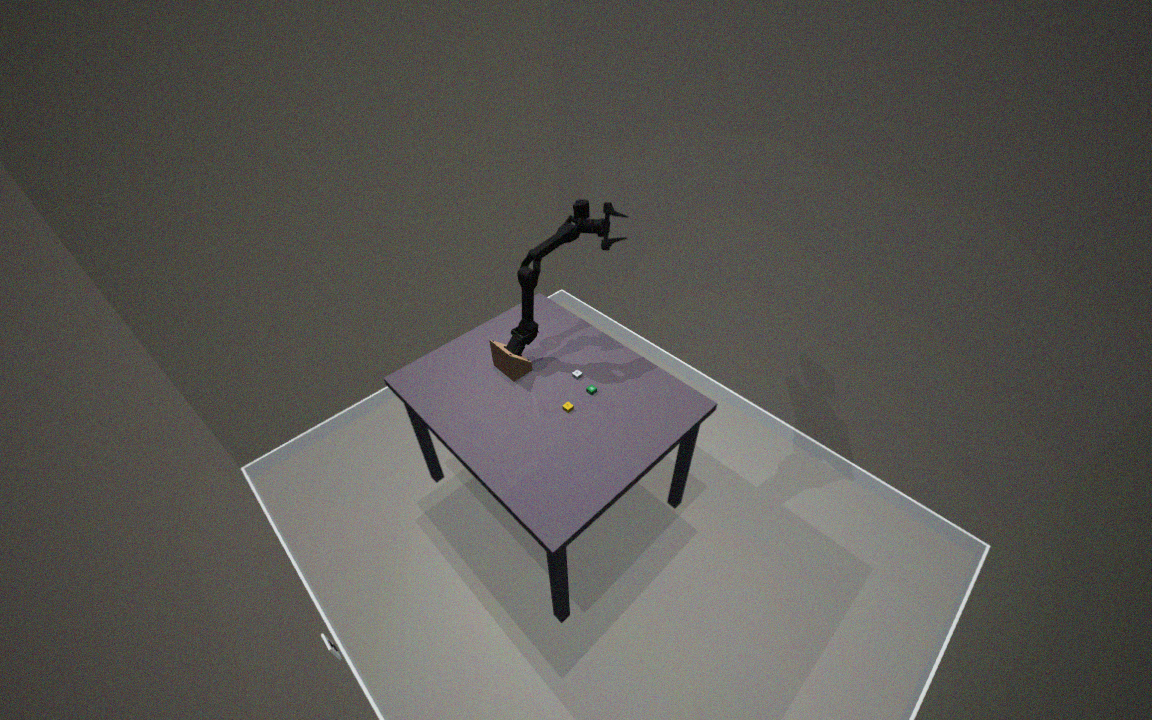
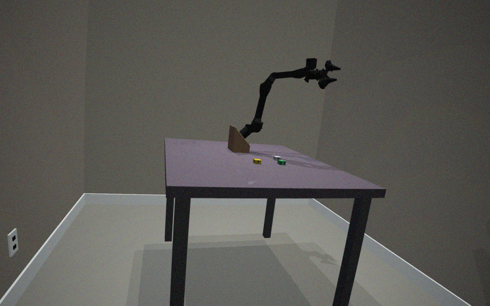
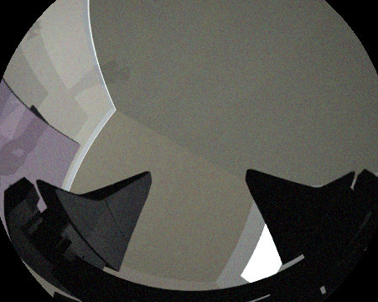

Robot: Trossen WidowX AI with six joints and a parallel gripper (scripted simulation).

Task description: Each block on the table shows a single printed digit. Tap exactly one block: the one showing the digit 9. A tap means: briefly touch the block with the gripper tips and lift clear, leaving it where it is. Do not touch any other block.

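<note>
My gripper tip is 52 cm above the green block, 40 cm to the left of it and 17 cm short of it. Round my gripper tip: yellow block: 53 cm to the right, 52 cm below, 17 cm ahead; then white block: 52 cm below, 37 cm to the right, 7 cm ahead.
</note>
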